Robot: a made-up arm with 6 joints. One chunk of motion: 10 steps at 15 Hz.
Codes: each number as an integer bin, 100 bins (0 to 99) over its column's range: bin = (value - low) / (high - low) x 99, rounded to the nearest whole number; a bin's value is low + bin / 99 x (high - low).
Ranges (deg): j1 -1.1..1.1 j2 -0.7..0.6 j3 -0.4..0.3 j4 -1..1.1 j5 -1.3..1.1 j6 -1.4..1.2
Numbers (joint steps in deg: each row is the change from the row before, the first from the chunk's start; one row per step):
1: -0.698 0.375 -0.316 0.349 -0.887 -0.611
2: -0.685 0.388 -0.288 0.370 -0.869 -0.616
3: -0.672 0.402 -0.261 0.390 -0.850 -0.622
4: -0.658 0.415 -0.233 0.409 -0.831 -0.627
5: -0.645 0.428 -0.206 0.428 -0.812 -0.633
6: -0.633 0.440 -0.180 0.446 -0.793 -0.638
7: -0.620 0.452 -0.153 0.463 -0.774 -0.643
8: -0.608 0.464 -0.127 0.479 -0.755 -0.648
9: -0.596 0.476 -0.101 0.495 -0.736 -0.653
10: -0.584 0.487 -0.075 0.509 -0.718 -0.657
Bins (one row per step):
1: 18 82 12 64 17 30
2: 19 83 16 65 18 30
3: 19 84 20 66 19 30
4: 20 85 24 66 19 29
5: 20 86 27 67 20 29
6: 21 87 31 68 21 29
7: 22 88 35 69 22 29
8: 22 89 39 70 22 29
9: 23 90 42 70 23 28
10: 23 90 46 71 24 28

